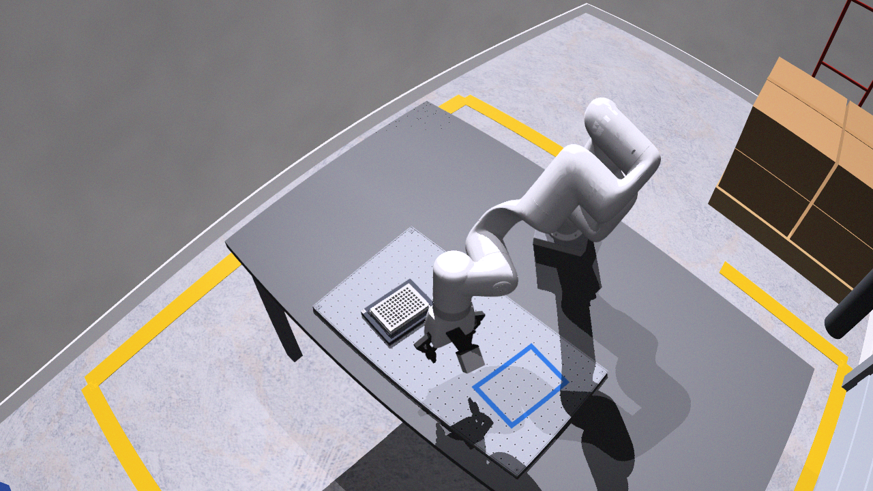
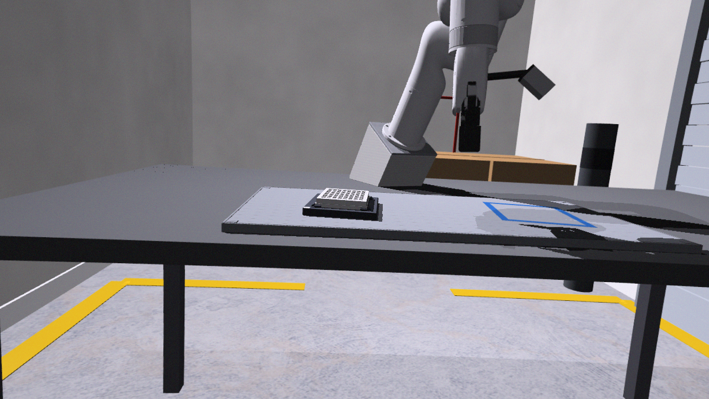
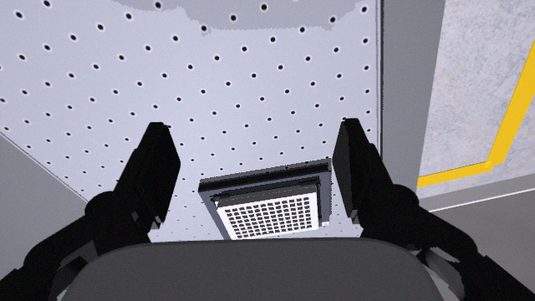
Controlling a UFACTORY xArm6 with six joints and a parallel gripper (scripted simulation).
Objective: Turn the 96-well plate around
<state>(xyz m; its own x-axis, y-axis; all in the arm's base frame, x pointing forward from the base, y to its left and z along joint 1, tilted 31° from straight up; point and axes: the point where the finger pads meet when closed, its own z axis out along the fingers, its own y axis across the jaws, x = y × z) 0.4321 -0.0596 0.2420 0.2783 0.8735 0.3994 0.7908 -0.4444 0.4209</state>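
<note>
Now: hand 200 mm to the left of the white 96-well plate, 100 mm above it and 60 mm past it. From my hand the other things lie so: A1 label: 260 mm to the right, 110 mm below; then plate nest N1: 200 mm to the right, 120 mm below, 60 mm behind.
</note>
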